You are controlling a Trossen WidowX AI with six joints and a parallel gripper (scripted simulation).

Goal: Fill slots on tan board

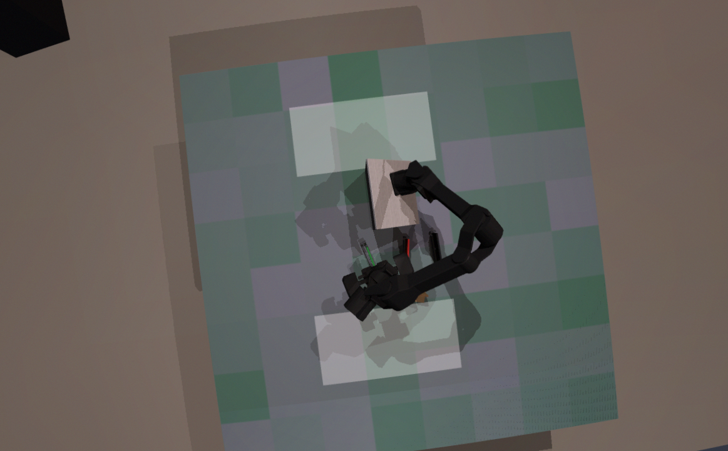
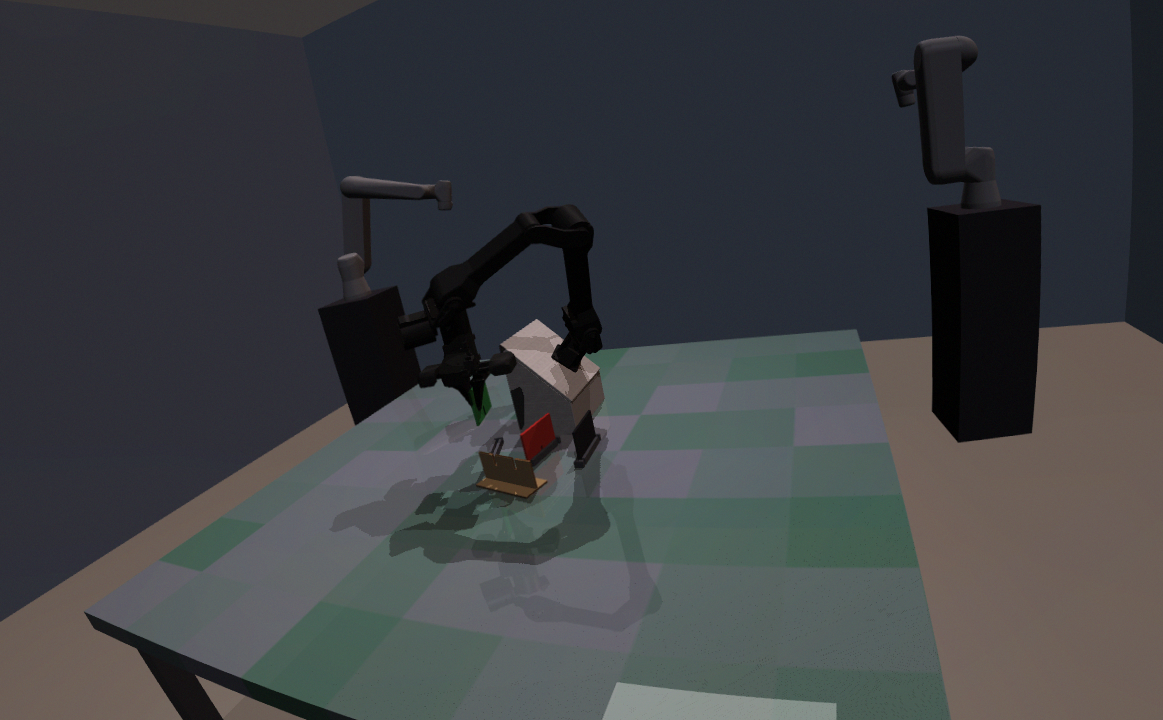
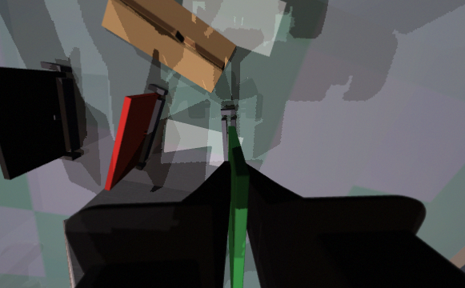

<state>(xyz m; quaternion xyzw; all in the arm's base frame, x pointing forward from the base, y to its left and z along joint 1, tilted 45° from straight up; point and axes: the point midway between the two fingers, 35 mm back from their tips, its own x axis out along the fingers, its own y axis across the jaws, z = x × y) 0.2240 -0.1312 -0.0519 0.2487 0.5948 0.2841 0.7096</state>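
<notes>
Right now my gripper tip is 9 cm short of the tan board, 9 cm above it and 7 cm to the right of it. Also, from my gripper tip: red board: 10 cm to the left, 9 cm below, 2 cm behind; then green board: 3 cm behind; then black board: 20 cm to the left, 9 cm below, 1 cm behind.
</notes>
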